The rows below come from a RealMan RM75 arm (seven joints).
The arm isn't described. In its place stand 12 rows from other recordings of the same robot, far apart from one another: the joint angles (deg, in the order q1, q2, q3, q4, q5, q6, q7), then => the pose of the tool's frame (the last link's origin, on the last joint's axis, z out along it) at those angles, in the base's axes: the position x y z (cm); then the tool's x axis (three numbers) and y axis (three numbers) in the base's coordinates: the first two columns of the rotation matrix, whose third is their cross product.
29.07 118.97 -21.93 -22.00 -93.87 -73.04 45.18 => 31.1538 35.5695 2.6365 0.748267 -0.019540 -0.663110 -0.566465 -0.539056 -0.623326
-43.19 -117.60 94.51 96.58 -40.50 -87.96 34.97 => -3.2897 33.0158 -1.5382 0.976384 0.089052 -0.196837 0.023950 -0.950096 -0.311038
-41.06 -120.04 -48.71 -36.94 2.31 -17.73 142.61 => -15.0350 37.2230 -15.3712 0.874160 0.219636 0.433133 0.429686 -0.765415 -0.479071
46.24 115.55 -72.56 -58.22 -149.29 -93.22 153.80 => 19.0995 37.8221 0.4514 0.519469 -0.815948 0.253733 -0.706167 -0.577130 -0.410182
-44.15 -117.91 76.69 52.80 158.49 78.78 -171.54 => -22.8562 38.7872 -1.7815 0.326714 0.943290 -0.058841 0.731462 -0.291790 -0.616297
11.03 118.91 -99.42 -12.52 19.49 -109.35 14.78 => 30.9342 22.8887 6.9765 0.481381 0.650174 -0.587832 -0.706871 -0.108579 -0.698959
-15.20 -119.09 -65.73 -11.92 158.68 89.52 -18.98 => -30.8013 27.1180 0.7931 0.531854 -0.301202 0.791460 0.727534 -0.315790 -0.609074
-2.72 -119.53 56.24 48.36 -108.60 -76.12 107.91 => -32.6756 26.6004 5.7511 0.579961 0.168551 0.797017 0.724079 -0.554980 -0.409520
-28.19 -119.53 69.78 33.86 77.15 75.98 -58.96 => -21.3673 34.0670 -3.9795 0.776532 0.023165 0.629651 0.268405 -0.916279 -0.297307
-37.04 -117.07 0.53 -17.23 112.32 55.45 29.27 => -25.7736 33.0447 -11.2840 0.929843 -0.365619 0.041398 -0.199328 -0.595085 -0.778551
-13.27 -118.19 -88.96 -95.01 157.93 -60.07 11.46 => -20.6784 34.6694 3.0794 0.705150 0.655523 0.270283 0.607463 -0.361894 -0.707122
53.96 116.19 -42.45 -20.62 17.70 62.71 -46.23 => 27.0163 40.0713 -4.0205 0.499425 -0.863956 0.064458 -0.769085 -0.476375 -0.426116
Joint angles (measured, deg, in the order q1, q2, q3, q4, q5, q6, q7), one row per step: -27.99 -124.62 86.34 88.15 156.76 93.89 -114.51; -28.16 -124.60 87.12 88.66 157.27 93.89 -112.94; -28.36 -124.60 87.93 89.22 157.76 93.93 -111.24; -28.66 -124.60 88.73 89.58 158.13 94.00 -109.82; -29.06 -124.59 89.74 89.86 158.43 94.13 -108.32; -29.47 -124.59 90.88 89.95 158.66 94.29 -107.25; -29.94 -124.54 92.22 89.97 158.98 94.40 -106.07; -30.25 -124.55 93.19 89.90 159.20 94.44 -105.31; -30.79 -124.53 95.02 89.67 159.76 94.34 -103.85; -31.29 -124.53 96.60 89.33 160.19 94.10 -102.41; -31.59 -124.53 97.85 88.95 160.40 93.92 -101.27; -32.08 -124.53 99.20 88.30 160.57 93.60 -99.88; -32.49 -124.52 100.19 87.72 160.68 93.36 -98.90; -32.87 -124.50 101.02 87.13 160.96 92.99 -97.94
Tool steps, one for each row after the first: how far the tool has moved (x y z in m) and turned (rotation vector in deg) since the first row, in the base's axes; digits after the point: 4 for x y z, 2 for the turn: 0.0028 0.0001 -0.0004 -0.86 0.97 -2.34; 0.0060 0.0002 -0.0009 -1.83 1.94 -4.86; 0.0092 0.0001 -0.0020 -2.84 2.80 -7.05; 0.0131 -0.0003 -0.0038 -4.15 3.73 -9.43; 0.0165 -0.0013 -0.0065 -5.50 4.61 -11.37; 0.0199 -0.0022 -0.0096 -6.99 5.72 -13.54; 0.0220 -0.0032 -0.0122 -8.06 6.45 -14.96; 0.0252 -0.0045 -0.0168 -9.94 7.98 -17.61; 0.0278 -0.0056 -0.0213 -11.65 9.26 -20.07; 0.0291 -0.0069 -0.0251 -13.13 10.18 -21.82; 0.0306 -0.0080 -0.0297 -14.86 11.18 -23.89; 0.0314 -0.0087 -0.0332 -16.16 11.95 -25.34; 0.0318 -0.0087 -0.0360 -17.18 12.78 -26.71
